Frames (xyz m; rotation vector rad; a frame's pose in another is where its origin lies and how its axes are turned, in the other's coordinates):
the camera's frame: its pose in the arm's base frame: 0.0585 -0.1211 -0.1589 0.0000 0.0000 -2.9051
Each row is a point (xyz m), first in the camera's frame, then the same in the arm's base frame.
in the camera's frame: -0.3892 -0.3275 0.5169
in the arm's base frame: 0.3601 0.2885 0.3580
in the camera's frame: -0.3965 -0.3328 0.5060
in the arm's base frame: 0.3660 0.2953 0.3471
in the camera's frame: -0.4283 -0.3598 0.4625
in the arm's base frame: 0.3906 0.3290 0.3036
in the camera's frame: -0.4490 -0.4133 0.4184
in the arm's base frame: 0.3982 0.3859 0.2595
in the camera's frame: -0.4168 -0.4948 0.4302
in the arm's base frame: 0.3478 0.4576 0.2713
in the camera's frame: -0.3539 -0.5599 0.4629
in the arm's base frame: 0.2714 0.5061 0.3040
